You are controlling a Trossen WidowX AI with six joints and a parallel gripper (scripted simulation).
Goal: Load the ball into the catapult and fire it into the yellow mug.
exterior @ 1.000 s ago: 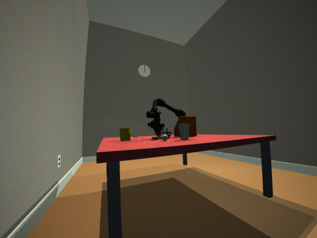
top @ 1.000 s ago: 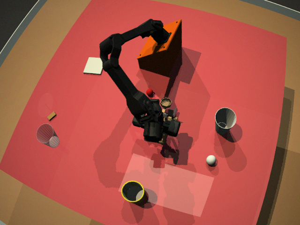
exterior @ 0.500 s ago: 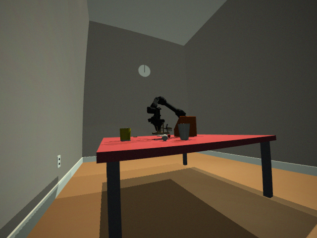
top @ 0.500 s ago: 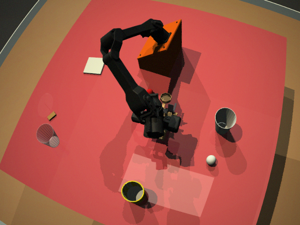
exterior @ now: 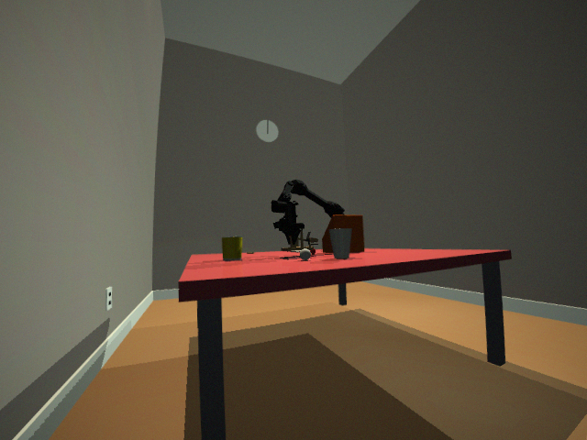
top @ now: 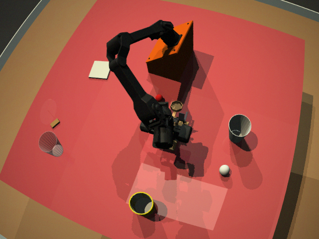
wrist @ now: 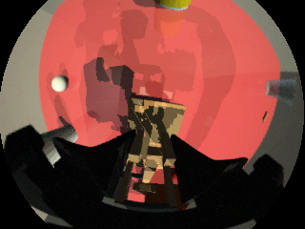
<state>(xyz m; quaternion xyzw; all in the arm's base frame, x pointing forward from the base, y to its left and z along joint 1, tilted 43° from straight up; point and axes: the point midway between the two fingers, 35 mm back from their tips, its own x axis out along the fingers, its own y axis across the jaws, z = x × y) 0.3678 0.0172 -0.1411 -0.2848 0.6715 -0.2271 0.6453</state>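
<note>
My gripper tip is 17 cm past the red ball, 11 cm to the left of it and 4 cm above it. Also, from my gripper tip: white ball 26 cm to the left, 4 cm below, 4 cm ahead; wooden catapult 7 cm behind, 2 cm above, 1 cm to the left; yellow mug 29 cm ahead, 3 cm below, 2 cm to the left.
</note>
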